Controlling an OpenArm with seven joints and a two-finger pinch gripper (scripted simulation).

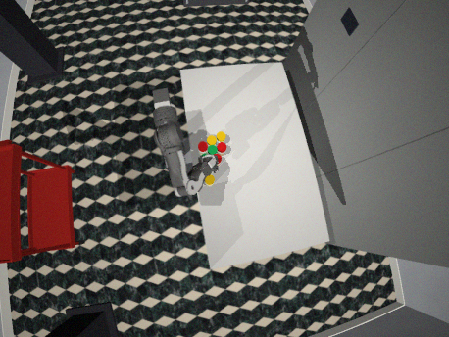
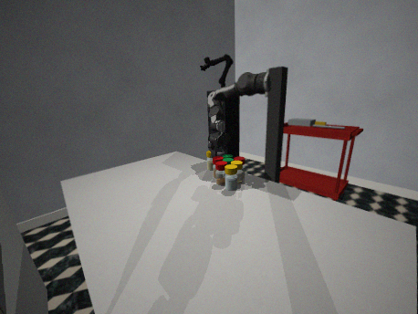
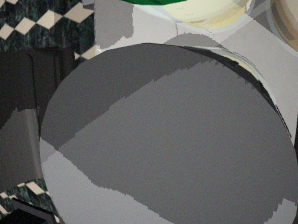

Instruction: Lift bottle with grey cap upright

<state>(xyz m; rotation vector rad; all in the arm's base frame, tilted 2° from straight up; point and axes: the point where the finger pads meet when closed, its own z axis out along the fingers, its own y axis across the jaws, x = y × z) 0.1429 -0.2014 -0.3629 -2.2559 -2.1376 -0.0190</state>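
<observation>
Now: the yellow-capped bottle 6 cm to the right of my hand, 4 cm below it and 1 cm behind it. From my hand the other things lie so: grey-capped bottle 4 cm below; red-capped bottle 11 cm to the left, 10 cm ahead, 4 cm below.
</observation>
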